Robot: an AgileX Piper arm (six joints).
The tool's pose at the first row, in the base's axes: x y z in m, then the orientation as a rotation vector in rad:
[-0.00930, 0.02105, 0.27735, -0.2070, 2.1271, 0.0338]
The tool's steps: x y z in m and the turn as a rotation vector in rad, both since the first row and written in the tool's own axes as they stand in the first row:
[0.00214, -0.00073, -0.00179, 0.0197, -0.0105, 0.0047]
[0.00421, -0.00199, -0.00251, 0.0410, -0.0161, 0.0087]
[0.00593, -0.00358, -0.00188, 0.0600, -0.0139, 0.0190]
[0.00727, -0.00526, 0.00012, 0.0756, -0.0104, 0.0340]
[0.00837, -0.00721, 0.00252, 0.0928, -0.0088, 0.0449]
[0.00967, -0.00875, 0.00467, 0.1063, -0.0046, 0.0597]
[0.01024, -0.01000, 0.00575, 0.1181, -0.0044, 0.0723]
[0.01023, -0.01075, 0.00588, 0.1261, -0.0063, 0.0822]
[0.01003, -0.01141, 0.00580, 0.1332, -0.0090, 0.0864]
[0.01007, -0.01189, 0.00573, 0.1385, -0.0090, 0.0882]
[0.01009, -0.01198, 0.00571, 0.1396, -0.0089, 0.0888]
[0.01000, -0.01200, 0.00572, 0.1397, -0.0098, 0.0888]
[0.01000, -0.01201, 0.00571, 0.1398, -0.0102, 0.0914]
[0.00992, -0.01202, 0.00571, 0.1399, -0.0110, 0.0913]
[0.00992, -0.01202, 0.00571, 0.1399, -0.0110, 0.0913]
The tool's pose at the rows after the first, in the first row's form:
[-0.01180, 0.01985, 0.27655, -0.1898, 2.1166, 0.0167]
[-0.01328, 0.01826, 0.27527, -0.1727, 2.1107, -0.0030]
[-0.01339, 0.01652, 0.27357, -0.1507, 2.1132, -0.0174]
[-0.01215, 0.01490, 0.27147, -0.1258, 2.1173, -0.0255]
[-0.01040, 0.01309, 0.26937, -0.1041, 2.1189, -0.0375]
[-0.00903, 0.01162, 0.26721, -0.0806, 2.1235, -0.0437]
[-0.00822, 0.01043, 0.26622, -0.0602, 2.1240, -0.0488]
[-0.00798, 0.00970, 0.26620, -0.0449, 2.1222, -0.0513]
[-0.00784, 0.00907, 0.26645, -0.0362, 2.1193, -0.0561]
[-0.00784, 0.00859, 0.26648, -0.0312, 2.1190, -0.0606]
[-0.00786, 0.00849, 0.26648, -0.0299, 2.1191, -0.0615]
[-0.00780, 0.00849, 0.26655, -0.0298, 2.1182, -0.0615]
[-0.00780, 0.00847, 0.26656, -0.0270, 2.1180, -0.0600]
[-0.00776, 0.00848, 0.26663, -0.0270, 2.1172, -0.0601]
[-0.00776, 0.00848, 0.26663, -0.0270, 2.1172, -0.0601]

